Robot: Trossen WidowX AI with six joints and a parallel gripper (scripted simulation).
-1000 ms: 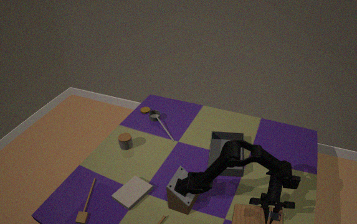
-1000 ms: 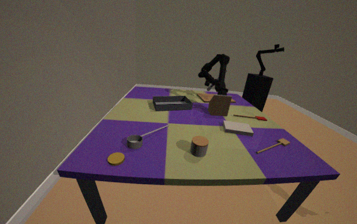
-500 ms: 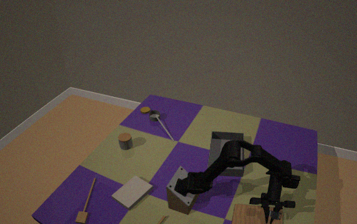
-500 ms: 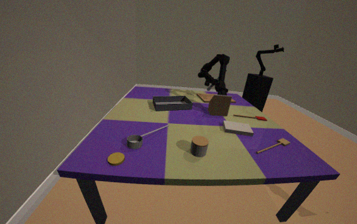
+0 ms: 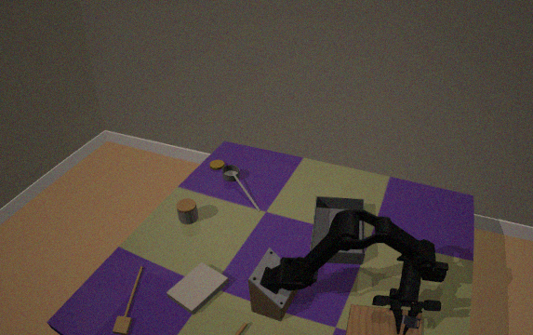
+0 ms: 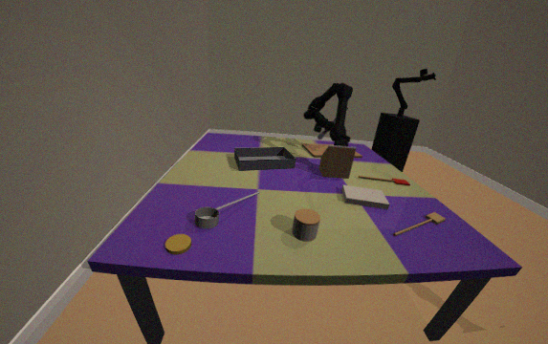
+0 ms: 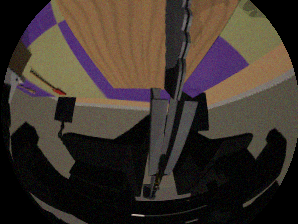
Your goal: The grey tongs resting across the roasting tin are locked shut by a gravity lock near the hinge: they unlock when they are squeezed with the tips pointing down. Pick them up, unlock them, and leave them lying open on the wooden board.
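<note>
My gripper tip is 2 cm to the right of the wooden board and 13 cm above it. From my gripper tip the other things lie so: grey roasting tin 51 cm ahead, 25 cm to the left, 11 cm below; then slab 12 cm ahead, 65 cm to the left, 13 cm below; then red spatula 13 cm behind, 49 cm to the left, 13 cm below.
</note>
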